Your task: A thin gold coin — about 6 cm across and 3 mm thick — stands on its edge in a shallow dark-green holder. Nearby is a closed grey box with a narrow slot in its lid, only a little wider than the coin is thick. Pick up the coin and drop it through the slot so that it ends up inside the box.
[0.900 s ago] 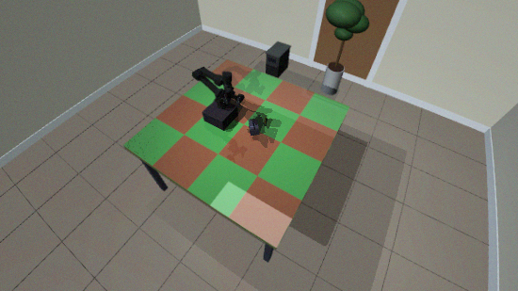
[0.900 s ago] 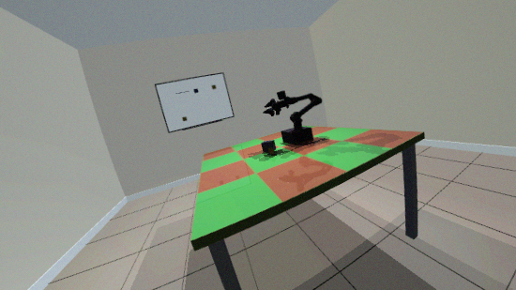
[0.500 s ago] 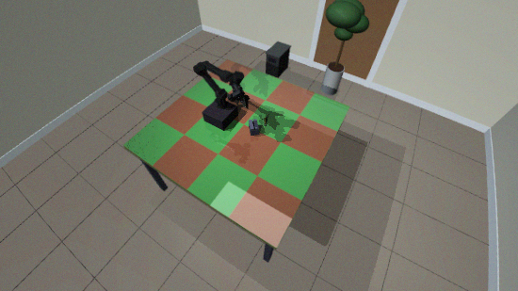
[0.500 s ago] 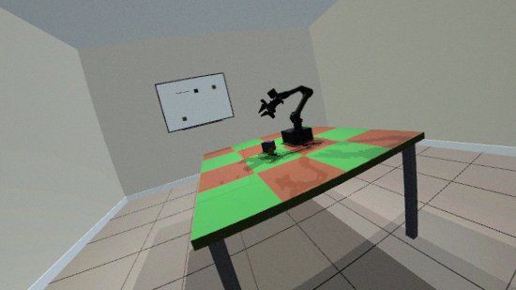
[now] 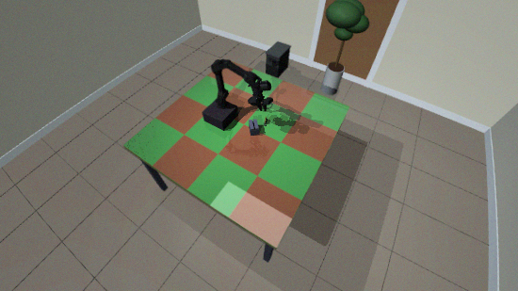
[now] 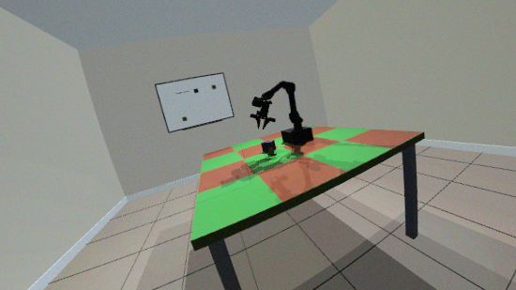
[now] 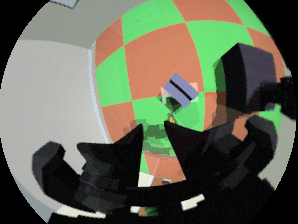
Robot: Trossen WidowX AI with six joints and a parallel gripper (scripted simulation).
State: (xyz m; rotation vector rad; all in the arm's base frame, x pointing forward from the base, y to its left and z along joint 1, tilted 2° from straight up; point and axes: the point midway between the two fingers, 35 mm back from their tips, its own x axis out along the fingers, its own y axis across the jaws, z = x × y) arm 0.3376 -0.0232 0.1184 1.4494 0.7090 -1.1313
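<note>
The thin gold coin is 170 mm below my gripper tip and 70 mm to the left of it.
</note>
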